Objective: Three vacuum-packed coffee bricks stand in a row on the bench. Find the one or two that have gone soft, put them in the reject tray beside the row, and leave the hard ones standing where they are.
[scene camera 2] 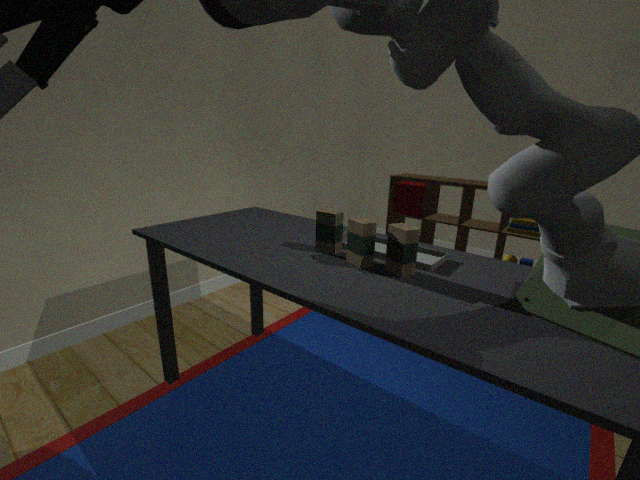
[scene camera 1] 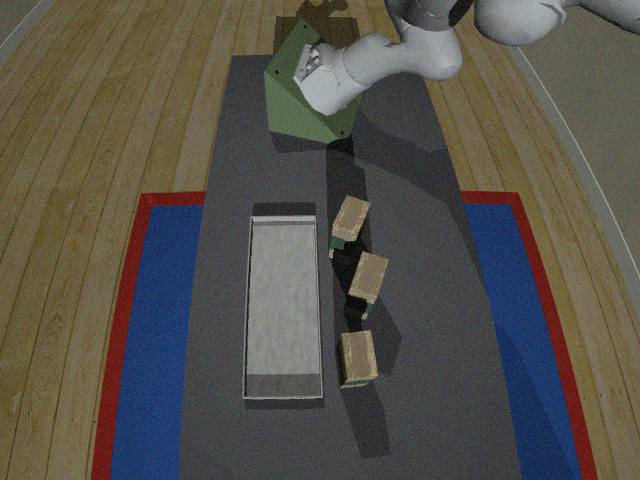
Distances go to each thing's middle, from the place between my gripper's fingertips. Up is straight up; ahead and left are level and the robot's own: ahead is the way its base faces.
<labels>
I see my gripper 14 cm short of the pale reject tray [scene camera 1: 282,349], 99 cm to the left of it and 39 cm above it.
</labels>
